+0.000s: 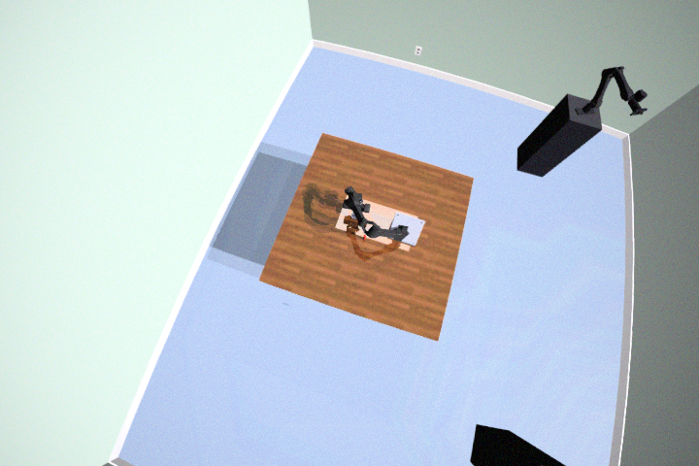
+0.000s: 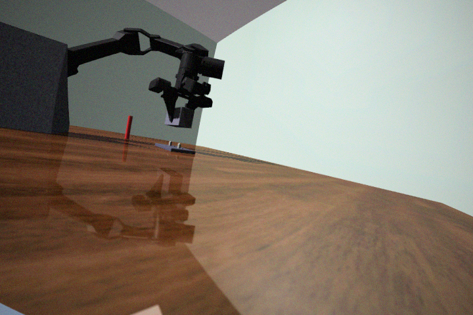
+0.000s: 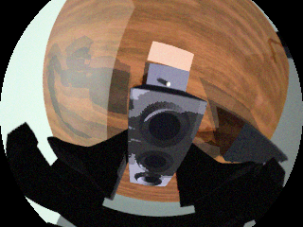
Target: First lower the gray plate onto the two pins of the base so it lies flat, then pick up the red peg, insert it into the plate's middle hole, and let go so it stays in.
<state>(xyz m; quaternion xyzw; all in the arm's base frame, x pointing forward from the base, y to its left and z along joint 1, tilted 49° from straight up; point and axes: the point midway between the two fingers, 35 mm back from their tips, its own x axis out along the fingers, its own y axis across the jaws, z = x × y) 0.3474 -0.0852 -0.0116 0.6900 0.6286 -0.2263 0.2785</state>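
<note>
The base is 7 cm below my gripper tip, 2 cm to the right of it and 1 cm behind it. From my gripper tip the other things lie so: red peg 17 cm to the left, 10 cm behind, 4 cm below; gray plate 3 cm above.
</note>
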